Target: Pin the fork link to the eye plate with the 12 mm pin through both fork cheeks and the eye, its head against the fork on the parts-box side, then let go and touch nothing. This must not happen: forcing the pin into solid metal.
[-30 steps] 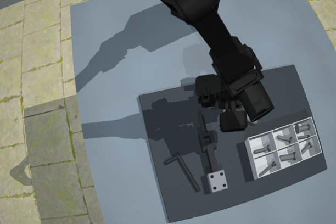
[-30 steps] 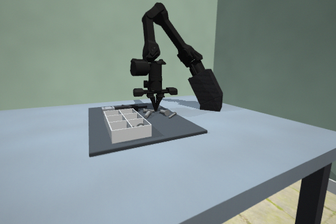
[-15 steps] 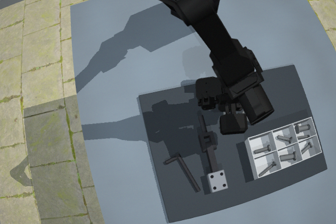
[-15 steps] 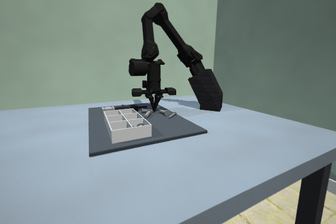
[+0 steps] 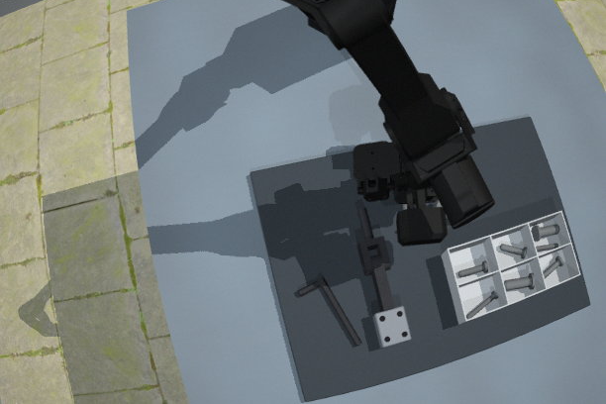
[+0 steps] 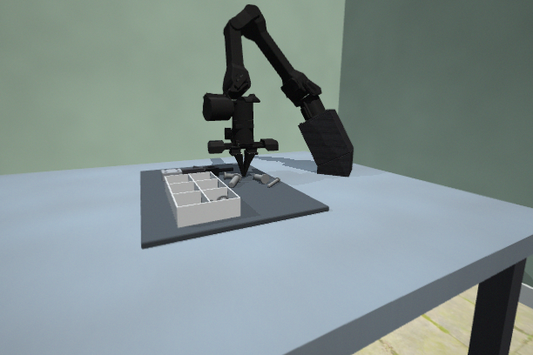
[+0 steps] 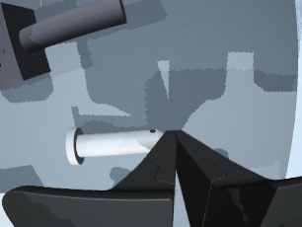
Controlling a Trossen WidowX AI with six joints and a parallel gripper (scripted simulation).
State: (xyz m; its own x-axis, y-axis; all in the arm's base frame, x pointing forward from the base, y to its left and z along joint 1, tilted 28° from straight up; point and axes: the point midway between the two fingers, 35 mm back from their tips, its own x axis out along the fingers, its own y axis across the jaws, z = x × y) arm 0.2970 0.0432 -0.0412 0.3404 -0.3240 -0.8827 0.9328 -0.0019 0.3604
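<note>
The eye plate bar is 110 mm ahead of my hand, 60 mm to the right of it and 30 mm below it. Round my hand: dark L-shaped bar (140 mm to the right, 130 mm ahead, 40 mm below); then headed pin (30 mm below, 30 mm ahead); then base block (180 mm ahead, 60 mm to the right, 20 mm below).
</note>
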